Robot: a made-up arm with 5 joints.
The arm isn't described. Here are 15 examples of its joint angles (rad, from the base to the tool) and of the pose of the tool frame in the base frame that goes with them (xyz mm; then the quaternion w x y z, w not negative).
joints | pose
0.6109 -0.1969 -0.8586 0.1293 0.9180 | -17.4 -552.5 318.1 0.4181 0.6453 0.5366 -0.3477
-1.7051 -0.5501 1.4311 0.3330 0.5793 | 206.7 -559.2 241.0 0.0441 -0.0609 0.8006 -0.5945
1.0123 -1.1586 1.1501 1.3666 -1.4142 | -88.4 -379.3 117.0 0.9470 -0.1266 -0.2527 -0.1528
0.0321 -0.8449 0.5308 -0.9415 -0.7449 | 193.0 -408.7 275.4 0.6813 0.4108 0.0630 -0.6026
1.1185 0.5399 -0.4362 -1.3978 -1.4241 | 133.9 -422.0 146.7 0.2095 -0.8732 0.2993 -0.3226
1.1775 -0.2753 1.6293 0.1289 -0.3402 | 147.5 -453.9 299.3 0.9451 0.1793 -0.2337 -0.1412
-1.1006 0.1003 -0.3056 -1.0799 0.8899 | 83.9 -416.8 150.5 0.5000 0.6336 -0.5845 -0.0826
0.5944 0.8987 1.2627 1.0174 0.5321 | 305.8 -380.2 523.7 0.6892 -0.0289 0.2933 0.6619
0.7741 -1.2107 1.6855 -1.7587 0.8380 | 121.4 -505.1 221.9 0.1721 -0.3798 0.6607 0.6242
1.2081 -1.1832 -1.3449 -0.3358 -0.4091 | 24.3 -388.2 331.6 0.2104 0.3356 0.9121 -0.1057
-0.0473 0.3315 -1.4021 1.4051 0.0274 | -3.3 -574.8 378.5 0.5470 0.4696 0.6702 0.1763
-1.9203 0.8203 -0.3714 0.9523 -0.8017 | 1.9 -384.6 7.1 0.6954 -0.3934 -0.5730 -0.1827
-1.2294 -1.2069 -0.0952 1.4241 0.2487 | 417.3 -438.0 137.2 0.2684 0.1561 -0.2515 0.9167
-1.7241 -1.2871 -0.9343 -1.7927 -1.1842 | 333.9 -159.8 277.2 0.9049 0.0732 -0.0060 -0.4192
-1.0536 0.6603 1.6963 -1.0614 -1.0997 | -106.1 -146.1 340.9 0.2116 0.3327 -0.8771 -0.2742
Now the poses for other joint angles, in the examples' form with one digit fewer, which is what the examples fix.
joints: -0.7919 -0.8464 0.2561 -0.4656 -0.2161
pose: 130 -405 177 0.672 0.668 -0.316 -0.055
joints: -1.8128 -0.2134 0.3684 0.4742 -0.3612
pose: 163 -487 138 0.455 0.023 -0.855 0.249
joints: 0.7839 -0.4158 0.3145 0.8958 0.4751
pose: 55 -587 202 0.635 0.681 0.288 0.223
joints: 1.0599 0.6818 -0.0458 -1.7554 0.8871
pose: 176 -363 281 0.877 0.015 -0.232 -0.421
